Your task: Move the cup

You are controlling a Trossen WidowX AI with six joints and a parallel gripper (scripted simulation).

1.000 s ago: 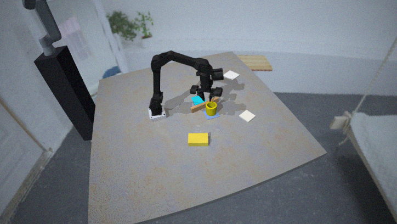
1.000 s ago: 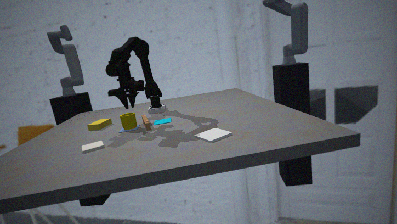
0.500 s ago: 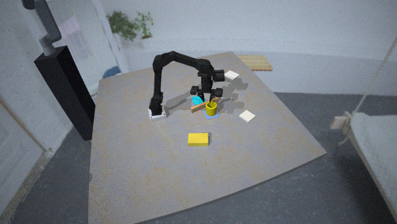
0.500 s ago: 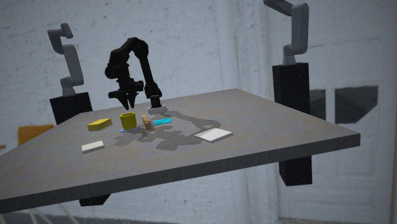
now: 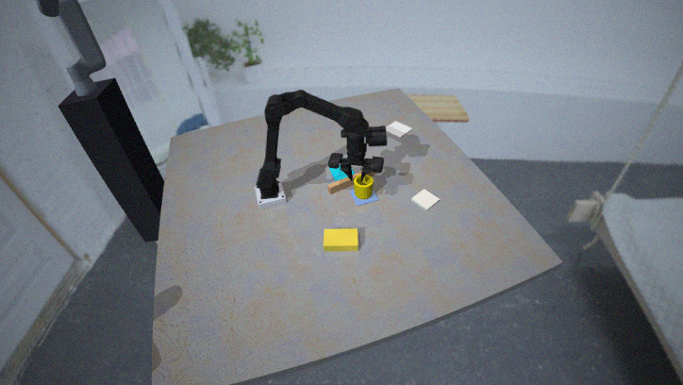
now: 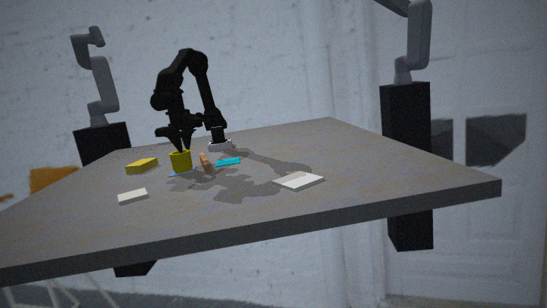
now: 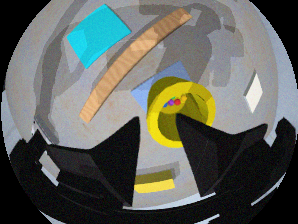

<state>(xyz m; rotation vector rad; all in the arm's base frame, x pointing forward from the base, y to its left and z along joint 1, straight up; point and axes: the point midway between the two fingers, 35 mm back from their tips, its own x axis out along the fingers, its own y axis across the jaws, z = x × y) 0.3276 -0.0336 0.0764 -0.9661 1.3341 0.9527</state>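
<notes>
The yellow cup lies 20 mm ahead of my gripper tip, 10 mm to the right of it and 30 mm below it. From my gripper tip the other things lie so: orange wooden bar: 10 mm behind, 60 mm to the left, 60 mm below; then cyan tile: 40 mm behind, 140 mm to the left, 80 mm below; then yellow block: 90 mm behind, 220 mm to the right, 50 mm below.
</notes>
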